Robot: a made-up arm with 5 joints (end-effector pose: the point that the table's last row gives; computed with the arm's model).
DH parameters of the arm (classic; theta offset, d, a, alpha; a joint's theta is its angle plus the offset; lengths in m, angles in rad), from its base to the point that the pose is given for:
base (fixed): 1.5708 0.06 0 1.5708
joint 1: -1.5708 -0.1 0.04 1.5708
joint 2: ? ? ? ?
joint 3: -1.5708 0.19 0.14 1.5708
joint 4: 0 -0.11 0.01 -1.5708
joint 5: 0 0.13 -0.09 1.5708
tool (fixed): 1.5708 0.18 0 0
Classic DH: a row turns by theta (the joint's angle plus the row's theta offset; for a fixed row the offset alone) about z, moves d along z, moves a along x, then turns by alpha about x.
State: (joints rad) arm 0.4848 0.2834 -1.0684 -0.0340 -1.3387
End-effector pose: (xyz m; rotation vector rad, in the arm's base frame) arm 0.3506 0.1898 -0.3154 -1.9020 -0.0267 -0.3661
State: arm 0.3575 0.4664 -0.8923 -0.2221 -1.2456
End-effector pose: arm 0.4356 0.1193 -0.2227 -1.6770 -0.0818 -0.7367
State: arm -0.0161 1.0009 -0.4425 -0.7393 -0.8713
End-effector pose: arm 0.4571 0.0028 0.1513 -0.7531 -0.6540 -1.3024
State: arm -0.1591 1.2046 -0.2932 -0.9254 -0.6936
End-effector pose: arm 0.3892 0.0020 0.2711 -0.3505 -0.9392 -1.2727
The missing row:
joint 2: 0 -0.11 0.38 -1.5708
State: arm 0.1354 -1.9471 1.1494 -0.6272 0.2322
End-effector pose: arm -0.6958 -0.0249 -0.0896 0.3522 1.9354 -1.6238
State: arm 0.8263 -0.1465 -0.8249 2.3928 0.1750
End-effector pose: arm -0.0761 0.3018 -0.0652 0.1949 0.2649 2.4908
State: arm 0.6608 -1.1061 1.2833 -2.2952 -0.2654
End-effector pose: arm -0.6153 0.3031 -0.3610 -0.5324 2.7953 -1.1947
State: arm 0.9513 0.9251 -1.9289 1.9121 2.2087
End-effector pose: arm 0.4082 -0.0306 0.0278 1.3749 1.1190 -0.2320
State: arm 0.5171 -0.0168 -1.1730 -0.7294 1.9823
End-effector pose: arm 0.0452 -0.0605 -0.0975 1.2638 -0.7410 -0.1974
